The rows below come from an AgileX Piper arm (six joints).
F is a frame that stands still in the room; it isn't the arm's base.
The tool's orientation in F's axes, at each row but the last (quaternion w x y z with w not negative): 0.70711 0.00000 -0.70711 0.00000; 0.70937 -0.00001 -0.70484 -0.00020; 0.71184 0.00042 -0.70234 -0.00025; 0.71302 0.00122 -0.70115 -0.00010; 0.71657 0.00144 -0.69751 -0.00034; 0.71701 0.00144 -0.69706 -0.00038; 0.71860 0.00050 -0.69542 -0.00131; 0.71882 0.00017 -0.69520 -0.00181; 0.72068 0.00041 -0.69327 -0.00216; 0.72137 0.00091 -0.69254 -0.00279; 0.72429 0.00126 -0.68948 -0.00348; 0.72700 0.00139 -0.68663 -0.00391; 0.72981 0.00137 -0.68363 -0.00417
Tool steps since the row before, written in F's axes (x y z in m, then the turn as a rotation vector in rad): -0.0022 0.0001 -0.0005 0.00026 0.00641 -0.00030; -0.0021 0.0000 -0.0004 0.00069 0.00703 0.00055; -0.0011 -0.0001 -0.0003 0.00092 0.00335 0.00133; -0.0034 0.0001 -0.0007 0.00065 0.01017 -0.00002; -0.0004 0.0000 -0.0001 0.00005 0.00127 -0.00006; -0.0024 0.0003 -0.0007 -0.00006 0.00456 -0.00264; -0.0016 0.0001 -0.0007 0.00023 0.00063 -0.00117; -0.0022 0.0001 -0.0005 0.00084 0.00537 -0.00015; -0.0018 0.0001 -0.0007 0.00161 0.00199 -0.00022; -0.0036 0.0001 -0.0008 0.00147 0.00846 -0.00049; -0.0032 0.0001 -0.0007 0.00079 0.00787 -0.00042; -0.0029 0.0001 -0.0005 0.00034 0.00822 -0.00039; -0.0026 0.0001 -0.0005 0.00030 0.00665 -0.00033
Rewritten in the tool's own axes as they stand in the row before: -0.0005 0.0001 0.0022 -0.00030 0.00641 -0.00026; -0.0004 0.0000 0.0021 0.00055 0.00703 -0.00068; -0.0003 -0.0001 0.0011 0.00134 0.00335 -0.00090; -0.0008 0.0001 0.0034 -0.00003 0.01017 -0.00067; -0.0001 0.0000 0.0004 -0.00006 0.00127 -0.00005; -0.0008 0.0003 0.0024 -0.00265 0.00455 -0.00002; -0.0008 0.0001 0.0016 -0.00116 0.00063 -0.00027; -0.0006 0.0001 0.0022 -0.00014 0.00537 -0.00083; -0.0008 0.0001 0.0018 -0.00016 0.00199 -0.00161; -0.0009 0.0001 0.0036 -0.00047 0.00846 -0.00147; -0.0009 0.0001 0.0032 -0.00043 0.00787 -0.00079; -0.0007 0.0001 0.0029 -0.00043 0.00822 -0.00033; -0.0007 0.0001 0.0026 -0.00036 0.00665 -0.00030
